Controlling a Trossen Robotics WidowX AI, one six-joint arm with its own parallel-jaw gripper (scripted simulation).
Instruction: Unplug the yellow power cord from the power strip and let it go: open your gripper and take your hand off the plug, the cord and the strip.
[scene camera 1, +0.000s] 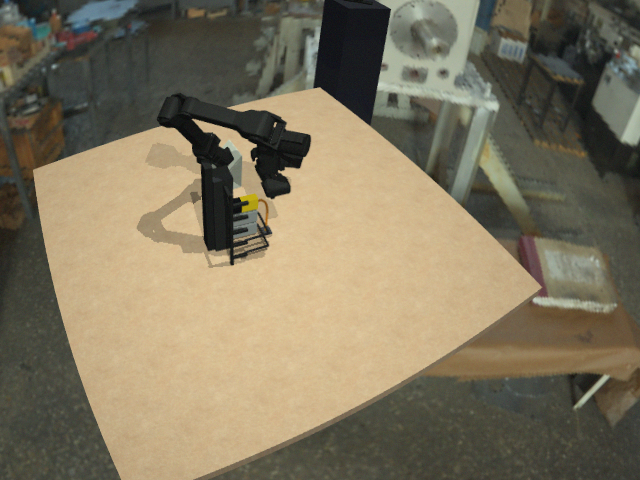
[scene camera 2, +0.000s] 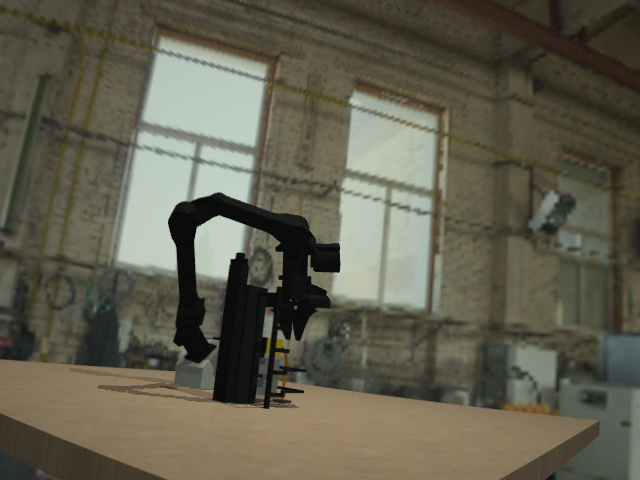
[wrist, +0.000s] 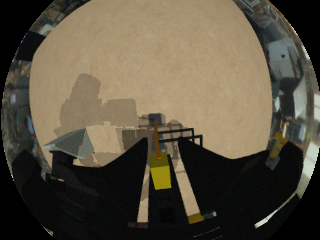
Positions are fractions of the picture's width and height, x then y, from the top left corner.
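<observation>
My gripper (scene camera 2: 0.46, 0.71), (scene camera 1: 0.42, 0.41), (wrist: 0.51, 0.59): in sight. Yellow plug (wrist: 0.50, 0.71): in sight.
</observation>
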